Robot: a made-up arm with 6 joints. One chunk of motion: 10 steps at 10 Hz.
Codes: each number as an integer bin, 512 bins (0 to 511) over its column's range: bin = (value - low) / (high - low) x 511, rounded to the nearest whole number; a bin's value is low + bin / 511 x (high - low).
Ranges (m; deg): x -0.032..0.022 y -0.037..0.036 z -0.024..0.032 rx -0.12..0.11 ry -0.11..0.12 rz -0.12..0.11
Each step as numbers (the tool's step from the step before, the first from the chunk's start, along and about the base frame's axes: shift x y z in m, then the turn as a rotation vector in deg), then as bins.
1 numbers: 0.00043 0.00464 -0.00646 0.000 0.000 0.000
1 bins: 307 291 160 267 244 267
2 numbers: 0.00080 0.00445 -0.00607 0.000 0.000 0.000
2 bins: 310 290 164 267 244 267
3 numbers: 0.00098 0.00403 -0.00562 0.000 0.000 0.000
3 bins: 312 287 168 267 244 267
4 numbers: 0.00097 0.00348 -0.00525 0.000 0.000 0.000
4 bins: 312 283 171 267 244 267
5 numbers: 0.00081 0.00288 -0.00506 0.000 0.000 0.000
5 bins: 310 279 173 267 244 267
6 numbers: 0.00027 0.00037 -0.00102 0.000 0.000 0.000
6 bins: 305 262 210 267 244 267
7 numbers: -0.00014 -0.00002 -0.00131 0.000 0.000 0.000
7 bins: 301 259 207 267 244 267
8 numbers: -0.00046 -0.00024 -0.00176 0.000 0.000 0.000
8 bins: 298 257 203 267 244 267
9 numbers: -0.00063 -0.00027 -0.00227 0.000 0.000 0.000
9 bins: 297 257 198 267 244 267
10 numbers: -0.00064 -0.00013 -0.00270 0.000 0.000 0.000
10 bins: 297 258 194 267 244 267
